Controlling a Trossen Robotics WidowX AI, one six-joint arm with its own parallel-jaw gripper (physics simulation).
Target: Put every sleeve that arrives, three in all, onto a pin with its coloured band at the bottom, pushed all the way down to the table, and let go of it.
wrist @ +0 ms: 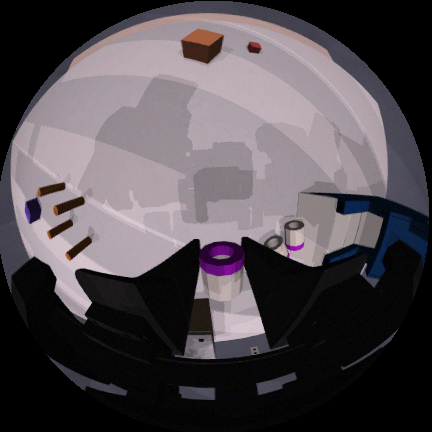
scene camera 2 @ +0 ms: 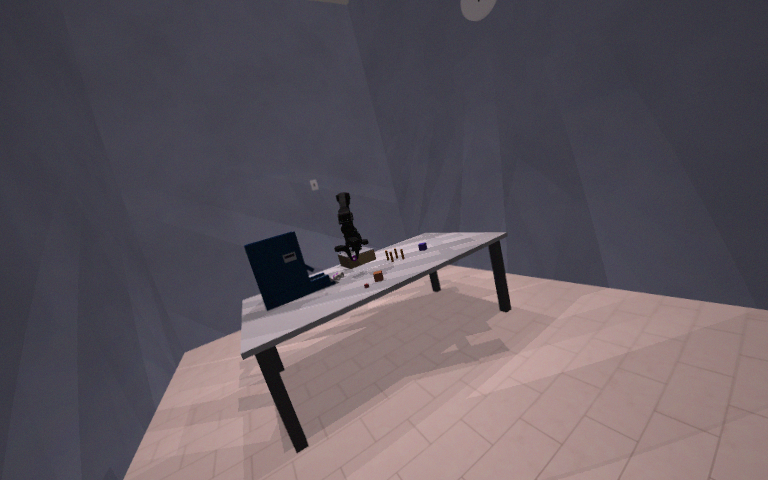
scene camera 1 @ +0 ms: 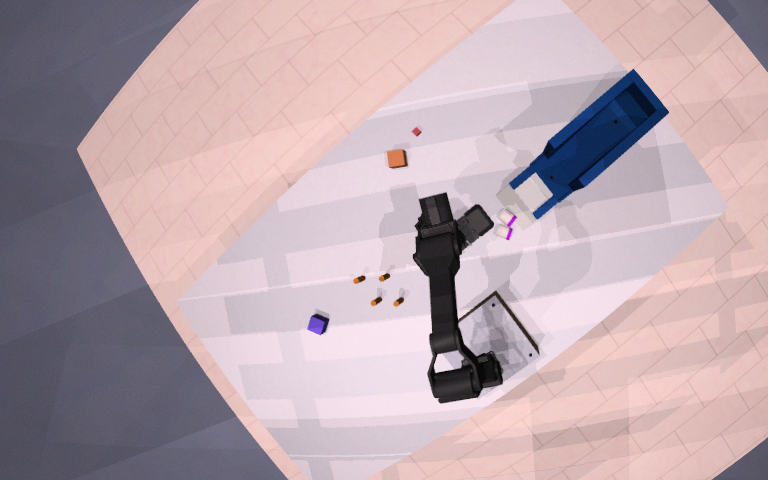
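Observation:
My gripper [wrist: 220, 243] [scene camera 2: 354, 257] is shut on a white sleeve [wrist: 222, 284] with a purple band at one end. The held sleeve's banded open end faces the wrist camera; the arm hides it in scene camera 1. Two more white sleeves with purple bands lie near the blue chute: one sleeve [scene camera 1: 506, 216] [wrist: 294, 233] and another sleeve [scene camera 1: 502, 230] [wrist: 273, 244] beside it. Several upright brown pins with orange tops stand in a group, among them one pin [scene camera 1: 398, 301] [wrist: 69, 206], well to the side of the gripper. No sleeve is on them.
A blue chute [scene camera 1: 608, 155] with a pale block [scene camera 1: 532, 193] stands beside the loose sleeves. An orange cube [scene camera 1: 397, 158] [wrist: 202, 46], a small red cube [scene camera 1: 416, 131] [wrist: 254, 47] and a purple cube [scene camera 1: 317, 324] [wrist: 33, 211] sit on the table. A brown-edged tray [scene camera 1: 517, 321] lies near the arm's base.

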